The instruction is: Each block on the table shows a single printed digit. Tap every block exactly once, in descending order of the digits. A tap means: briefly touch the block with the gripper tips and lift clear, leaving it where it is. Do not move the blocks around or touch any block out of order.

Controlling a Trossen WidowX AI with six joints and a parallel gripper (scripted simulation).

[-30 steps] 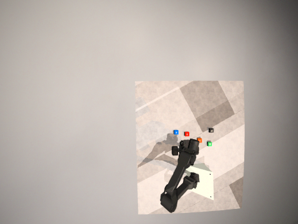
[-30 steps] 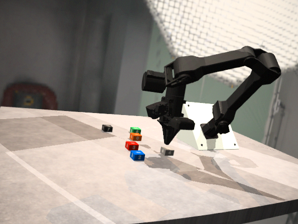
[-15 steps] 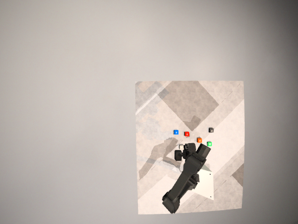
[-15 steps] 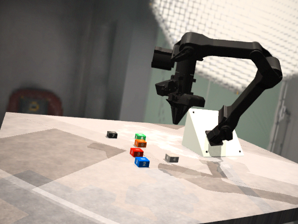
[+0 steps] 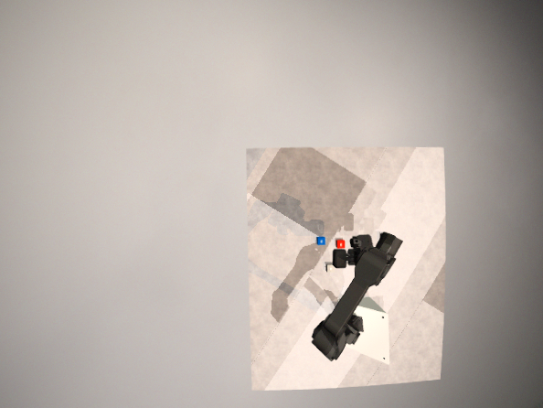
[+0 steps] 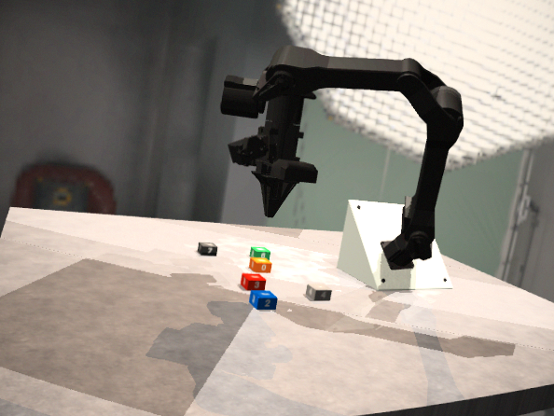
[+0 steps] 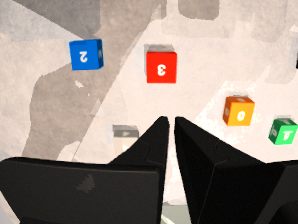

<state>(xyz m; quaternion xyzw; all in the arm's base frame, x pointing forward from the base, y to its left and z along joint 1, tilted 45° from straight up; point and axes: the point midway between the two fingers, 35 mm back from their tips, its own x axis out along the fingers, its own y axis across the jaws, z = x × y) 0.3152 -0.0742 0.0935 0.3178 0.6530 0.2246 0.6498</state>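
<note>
The red block 3 lies 10 mm ahead of my gripper tip and 110 mm below it. Also, from my gripper tip: blue block 2: 40 mm ahead, 80 mm to the left, 110 mm below; then orange block: 50 mm behind, 90 mm to the right, 110 mm below; then grey block 4: 90 mm behind, 60 mm to the left, 110 mm below.
</note>
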